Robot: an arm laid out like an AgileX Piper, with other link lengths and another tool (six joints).
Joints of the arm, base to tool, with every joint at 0 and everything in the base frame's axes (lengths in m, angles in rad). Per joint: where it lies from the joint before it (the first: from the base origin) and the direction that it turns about. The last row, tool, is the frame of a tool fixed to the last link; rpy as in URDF.
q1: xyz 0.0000 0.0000 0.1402 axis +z
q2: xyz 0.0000 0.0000 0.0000 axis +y
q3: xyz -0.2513 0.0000 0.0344 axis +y
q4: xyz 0.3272 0.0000 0.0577 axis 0.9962 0 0.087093
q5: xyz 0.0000 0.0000 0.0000 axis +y
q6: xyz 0.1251 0.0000 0.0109 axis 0.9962 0 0.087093
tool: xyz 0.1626 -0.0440 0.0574 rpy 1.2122 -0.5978 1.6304
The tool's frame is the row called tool.
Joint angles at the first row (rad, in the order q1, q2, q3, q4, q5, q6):
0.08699 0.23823 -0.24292 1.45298 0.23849 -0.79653
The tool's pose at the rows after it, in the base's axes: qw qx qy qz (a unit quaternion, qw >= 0); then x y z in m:
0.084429, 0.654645, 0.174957, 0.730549, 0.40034, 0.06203, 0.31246
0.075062, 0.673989, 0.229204, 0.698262, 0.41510, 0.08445, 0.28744
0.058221, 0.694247, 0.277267, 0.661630, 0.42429, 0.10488, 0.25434
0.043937, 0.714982, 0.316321, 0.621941, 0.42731, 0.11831, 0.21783
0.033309, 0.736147, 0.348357, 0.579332, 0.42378, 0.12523, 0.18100
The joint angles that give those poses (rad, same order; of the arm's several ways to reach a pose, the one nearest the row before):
0.08699 0.36204 -0.31812 1.38650 0.29928 -0.79594
0.08702 0.49281 -0.37617 1.31831 0.37409 -0.79478
0.08701 0.60656 -0.41703 1.25471 0.44825 -0.78506
0.08699 0.69661 -0.44222 1.17632 0.50778 -0.75342
0.08697 0.76070 -0.45552 1.07564 0.55936 -0.69278

